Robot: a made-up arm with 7 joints.
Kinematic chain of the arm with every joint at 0, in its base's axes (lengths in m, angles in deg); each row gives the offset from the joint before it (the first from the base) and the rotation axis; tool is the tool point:
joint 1: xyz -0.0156 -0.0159 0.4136 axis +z
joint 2: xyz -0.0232 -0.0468 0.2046 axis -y
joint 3: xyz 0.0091 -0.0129 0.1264 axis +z
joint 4: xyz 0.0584 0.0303 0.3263 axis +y
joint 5: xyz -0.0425 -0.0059 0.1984 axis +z
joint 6: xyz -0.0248 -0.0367 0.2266 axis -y
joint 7: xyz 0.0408 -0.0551 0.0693 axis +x
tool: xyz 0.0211 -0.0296 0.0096
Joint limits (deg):
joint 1: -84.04..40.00
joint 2: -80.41..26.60
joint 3: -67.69..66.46
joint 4: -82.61..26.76
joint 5: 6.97..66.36
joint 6: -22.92..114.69
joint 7: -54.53..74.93
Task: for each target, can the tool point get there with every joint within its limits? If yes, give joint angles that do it. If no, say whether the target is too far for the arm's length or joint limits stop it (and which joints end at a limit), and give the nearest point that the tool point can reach.
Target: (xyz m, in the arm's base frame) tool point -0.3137 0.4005 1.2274
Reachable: yes | joints -62.70 4.82 -9.19 -68.59 20.51 19.73 -16.26
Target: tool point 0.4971 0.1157 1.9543
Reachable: no: too far | nearest point 0.3479 0.0602 1.5540 | short by 0.431 m
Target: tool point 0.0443 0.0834 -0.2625
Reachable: no: joint limits stop it (at a limit: joint 1, joint 2, joint 4, joint 5, joint 6) | nearest point 0.6431 0.5081 0.4082 | short by 0.994 m
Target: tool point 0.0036 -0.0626 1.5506
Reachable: yes | joints -36.56 9.96 49.28 15.29 55.07 102.64 -12.26
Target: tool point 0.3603 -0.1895 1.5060
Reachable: yes | joints -8.17 -28.38 -30.40 -10.78 53.66 46.40 -31.65
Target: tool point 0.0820 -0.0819 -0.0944
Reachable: no: joint limits stop it (at a limit: joint 2, joint 4, joint 5, joint 6) | nearest point 0.6796 -0.4860 0.4110 | short by 0.881 m
